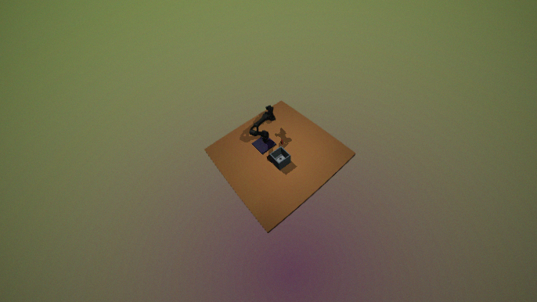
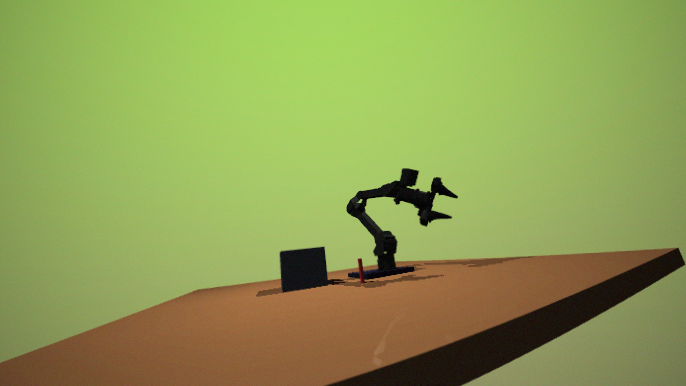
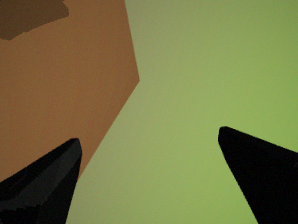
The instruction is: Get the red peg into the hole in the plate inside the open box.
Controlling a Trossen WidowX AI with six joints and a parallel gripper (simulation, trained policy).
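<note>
Now: the red peg 350 mm ahead of my gripper tip, 170 mm below it and 120 mm to the right of it. Round my gripper tip: pale plate: 530 mm ahead, 290 mm to the right, 170 mm below.
</note>
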